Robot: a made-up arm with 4 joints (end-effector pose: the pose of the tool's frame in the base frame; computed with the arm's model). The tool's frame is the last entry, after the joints.
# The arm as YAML. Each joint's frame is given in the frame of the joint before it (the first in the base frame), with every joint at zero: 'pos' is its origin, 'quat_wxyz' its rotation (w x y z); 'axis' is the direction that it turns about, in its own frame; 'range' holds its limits. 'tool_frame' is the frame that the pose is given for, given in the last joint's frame.
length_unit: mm
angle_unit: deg
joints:
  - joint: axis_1
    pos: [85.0, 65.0, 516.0]
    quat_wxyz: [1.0, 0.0, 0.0, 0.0]
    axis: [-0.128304, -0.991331, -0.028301]
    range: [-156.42, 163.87]
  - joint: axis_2
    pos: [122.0, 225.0, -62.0]
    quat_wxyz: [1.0, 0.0, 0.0, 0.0]
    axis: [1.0, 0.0, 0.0]
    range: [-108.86, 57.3]
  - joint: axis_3
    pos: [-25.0, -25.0, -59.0]
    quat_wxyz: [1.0, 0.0, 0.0, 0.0]
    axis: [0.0, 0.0, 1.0]
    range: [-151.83, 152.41]
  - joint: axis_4
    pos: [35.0, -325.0, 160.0]
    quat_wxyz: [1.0, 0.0, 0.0, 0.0]
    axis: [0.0, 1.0, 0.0]
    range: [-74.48, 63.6]
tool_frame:
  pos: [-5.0, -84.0, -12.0]
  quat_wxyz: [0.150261, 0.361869, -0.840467, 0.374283]
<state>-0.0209 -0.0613 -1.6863 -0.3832</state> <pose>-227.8 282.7 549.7 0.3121 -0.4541 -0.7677 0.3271</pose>
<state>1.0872 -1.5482 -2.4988 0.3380</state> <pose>338.3 333.0 174.1 0.4872 0.7812 0.3878 0.0453</pose>
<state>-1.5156 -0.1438 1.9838 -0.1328</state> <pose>156.0 530.5 125.9 0.1338 -0.8569 0.2738 0.4157</pose>
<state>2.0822 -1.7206 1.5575 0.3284</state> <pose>-21.2 445.1 969.3 0.5187 -0.1941 -0.4421 0.7056</pose>
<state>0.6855 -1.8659 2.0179 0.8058</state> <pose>611.9 313.5 585.0 0.8563 0.3024 0.1575 0.3879</pose>
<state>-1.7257 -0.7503 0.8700 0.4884</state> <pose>224.8 210.7 86.2 0.4791 0.8666 0.0796 -0.1145</pose>
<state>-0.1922 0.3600 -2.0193 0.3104</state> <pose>-180.9 374.1 644.7 0.5649 -0.3906 -0.7047 -0.1782</pose>
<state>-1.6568 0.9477 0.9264 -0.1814</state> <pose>-151.6 169.3 99.3 0.2018 0.3973 -0.7865 -0.4275</pose>
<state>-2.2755 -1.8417 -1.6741 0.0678</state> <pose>281.6 301.9 843.8 0.3957 0.4397 -0.3281 0.7365</pose>
